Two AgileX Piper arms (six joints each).
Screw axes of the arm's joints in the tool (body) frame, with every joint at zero. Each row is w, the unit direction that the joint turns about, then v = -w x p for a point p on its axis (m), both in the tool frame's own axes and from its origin. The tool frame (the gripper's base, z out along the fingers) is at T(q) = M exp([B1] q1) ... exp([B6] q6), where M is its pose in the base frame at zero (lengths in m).
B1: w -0.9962 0 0.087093 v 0 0.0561 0
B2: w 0 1 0 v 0.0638 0 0.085
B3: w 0 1 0 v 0.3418 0 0.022
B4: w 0 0 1 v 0 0 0
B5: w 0 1 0 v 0.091 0 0
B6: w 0 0 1 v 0 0 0
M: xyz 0.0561 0 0.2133 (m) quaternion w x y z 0.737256 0 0.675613 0
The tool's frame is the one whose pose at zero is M.
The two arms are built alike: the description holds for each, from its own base.
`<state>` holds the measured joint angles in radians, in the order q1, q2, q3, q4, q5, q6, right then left.
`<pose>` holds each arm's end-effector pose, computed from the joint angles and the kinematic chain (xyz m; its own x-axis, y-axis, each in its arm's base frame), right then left.
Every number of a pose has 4 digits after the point.
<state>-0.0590 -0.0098 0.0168 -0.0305 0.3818 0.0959 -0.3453 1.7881 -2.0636 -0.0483 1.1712 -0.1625</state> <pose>0.0521 -0.0041 0.1739 -0.2910 0.0848 -0.9530 0.0897 0.9941 0.0611 0.3637 -0.1351 0.4344 -0.7353 0.0731 -0.6738 0.2384 0.9585 -0.1562</pose>
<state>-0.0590 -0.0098 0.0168 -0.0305 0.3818 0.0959 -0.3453 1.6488 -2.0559 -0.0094 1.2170 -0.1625</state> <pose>0.0521 -0.0041 0.1739 -0.2910 0.0848 -0.9530 0.0897 0.9941 0.0611 0.3187 -0.1155 0.4798 -0.6707 0.0659 -0.7388 0.2373 0.9628 -0.1295</pose>
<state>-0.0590 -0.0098 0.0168 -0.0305 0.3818 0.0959 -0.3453 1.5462 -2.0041 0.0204 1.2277 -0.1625</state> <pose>0.0521 -0.0041 0.1739 -0.2910 0.0848 -0.9530 0.0897 0.9941 0.0611 0.2878 -0.1017 0.4978 -0.6366 0.0643 -0.7685 0.2285 0.9675 -0.1083</pose>
